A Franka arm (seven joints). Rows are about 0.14 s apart.
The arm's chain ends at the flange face. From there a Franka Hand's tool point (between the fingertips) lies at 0.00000 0.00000 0.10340 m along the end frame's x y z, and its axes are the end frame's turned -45 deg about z.
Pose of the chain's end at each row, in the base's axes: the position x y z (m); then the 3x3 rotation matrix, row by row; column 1 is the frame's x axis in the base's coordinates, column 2 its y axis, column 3 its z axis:
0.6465, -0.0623, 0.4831; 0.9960, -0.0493, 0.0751; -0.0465, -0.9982, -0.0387; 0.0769, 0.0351, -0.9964
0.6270, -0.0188, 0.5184; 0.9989, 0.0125, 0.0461; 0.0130, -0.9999, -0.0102; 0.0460, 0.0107, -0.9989
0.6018, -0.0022, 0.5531; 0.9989, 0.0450, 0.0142; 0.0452, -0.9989, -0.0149; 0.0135, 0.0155, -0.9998
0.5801, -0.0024, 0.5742; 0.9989, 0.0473, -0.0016; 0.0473, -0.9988, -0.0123; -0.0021, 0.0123, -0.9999
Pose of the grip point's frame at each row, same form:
0.6543, -0.0663, 0.3801; 0.7391, 0.6694, 0.0751; 0.6730, -0.7387, -0.0387; 0.0296, 0.0792, -0.9964
0.6318, -0.0199, 0.4151; 0.6975, 0.7152, 0.0461; 0.7162, -0.6978, -0.0102; 0.0250, 0.0401, -0.9989
0.6033, -0.0037, 0.4497; 0.6745, 0.7381, 0.0142; 0.7383, -0.6744, -0.0149; -0.0014, 0.0205, -0.9998
0.5799, -0.0037, 0.4708; 0.6729, 0.7398, -0.0016; 0.7397, -0.6728, -0.0123; -0.0102, 0.0072, -0.9999

